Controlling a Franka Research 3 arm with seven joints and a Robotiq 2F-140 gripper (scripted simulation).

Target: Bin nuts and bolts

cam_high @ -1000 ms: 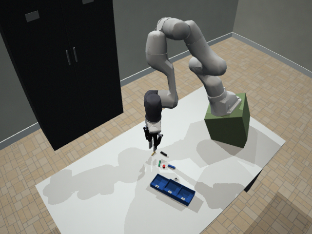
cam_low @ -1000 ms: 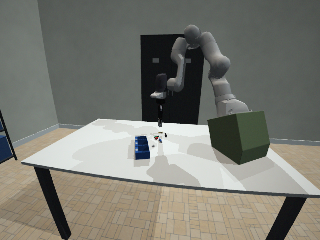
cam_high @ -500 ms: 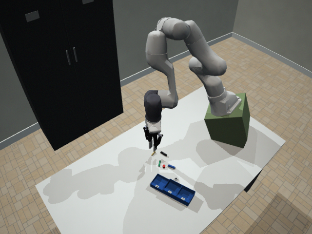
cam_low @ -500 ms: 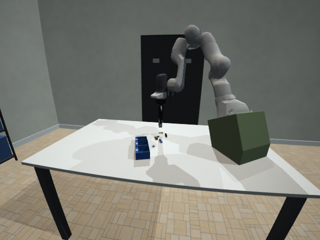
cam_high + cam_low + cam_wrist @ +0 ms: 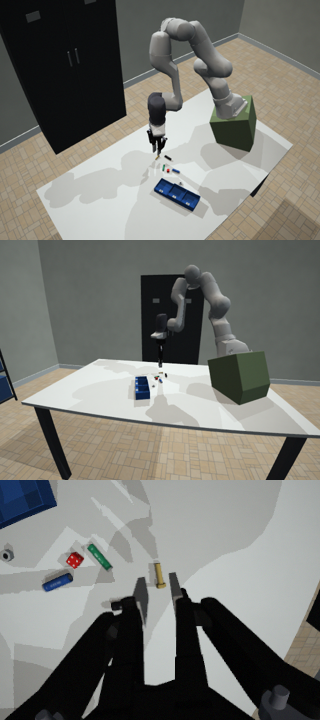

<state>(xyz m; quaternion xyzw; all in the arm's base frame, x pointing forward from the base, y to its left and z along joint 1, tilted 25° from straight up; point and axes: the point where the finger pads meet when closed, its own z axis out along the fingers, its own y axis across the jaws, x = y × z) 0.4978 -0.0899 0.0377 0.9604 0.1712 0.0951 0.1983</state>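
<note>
Now: the bolt 1 cm behind my hand and 9 cm below it. From my hand the other things lie so: green piece 1 cm ahead, 8 cm to the left, 9 cm below; then black piece 6 cm behind, 4 cm to the left, 9 cm below; then red piece 12 cm to the left, 9 cm below.
</note>
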